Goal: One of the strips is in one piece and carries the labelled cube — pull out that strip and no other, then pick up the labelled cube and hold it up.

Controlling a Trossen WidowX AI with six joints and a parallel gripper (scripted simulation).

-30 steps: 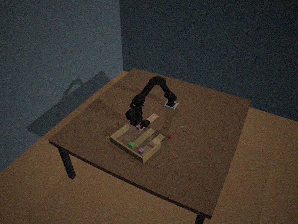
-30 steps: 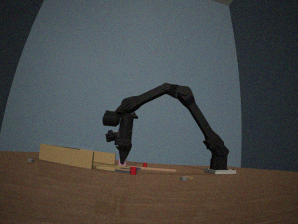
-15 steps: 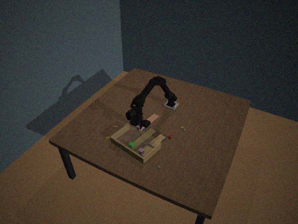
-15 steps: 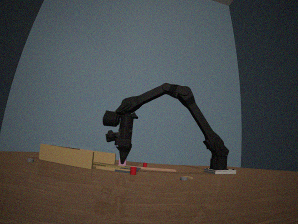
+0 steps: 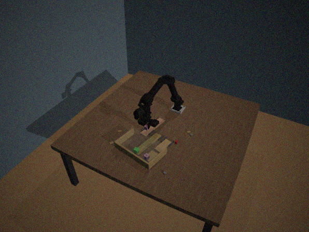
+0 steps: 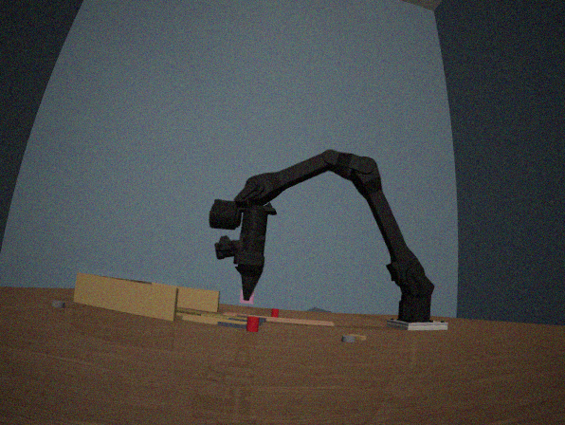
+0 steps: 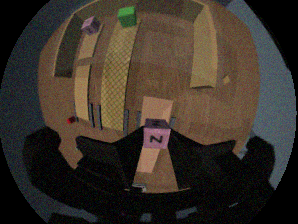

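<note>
Now: the pink strip 80 mm behind my gripper tip, 40 mm below it and 10 mm to the left of it.
</note>
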